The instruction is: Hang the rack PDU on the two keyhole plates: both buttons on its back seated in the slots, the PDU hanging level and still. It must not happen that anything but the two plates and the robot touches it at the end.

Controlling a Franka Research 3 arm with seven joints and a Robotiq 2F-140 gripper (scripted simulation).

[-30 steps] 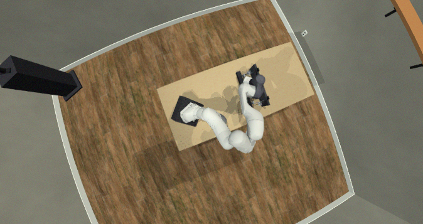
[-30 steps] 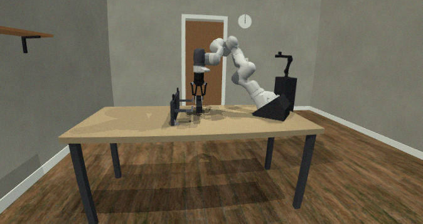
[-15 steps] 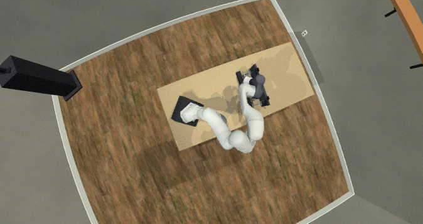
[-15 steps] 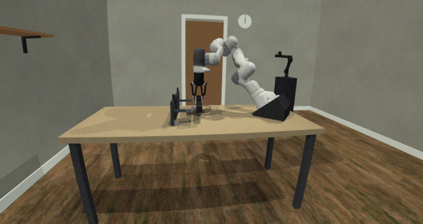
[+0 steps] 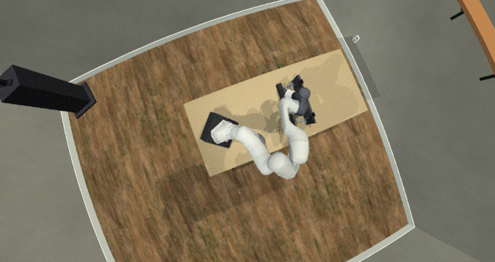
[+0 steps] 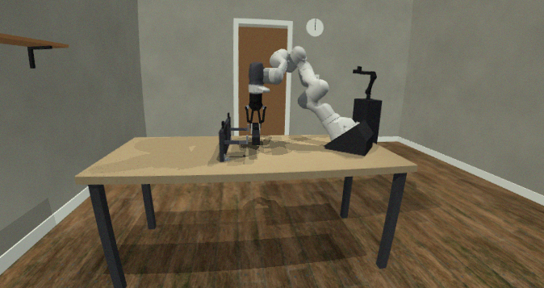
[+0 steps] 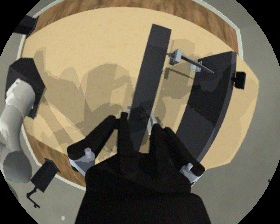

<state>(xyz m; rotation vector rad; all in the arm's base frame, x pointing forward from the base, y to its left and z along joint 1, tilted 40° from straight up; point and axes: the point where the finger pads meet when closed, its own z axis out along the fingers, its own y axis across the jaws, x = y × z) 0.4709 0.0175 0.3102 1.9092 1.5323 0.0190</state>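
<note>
Now: hand 20 mm short of the rack PDU, 20 mm above it and 10 mm to the left of it. From my hand the other things lie so: stand 170 mm ahead, 60 mm to the right, 50 mm below.
</note>
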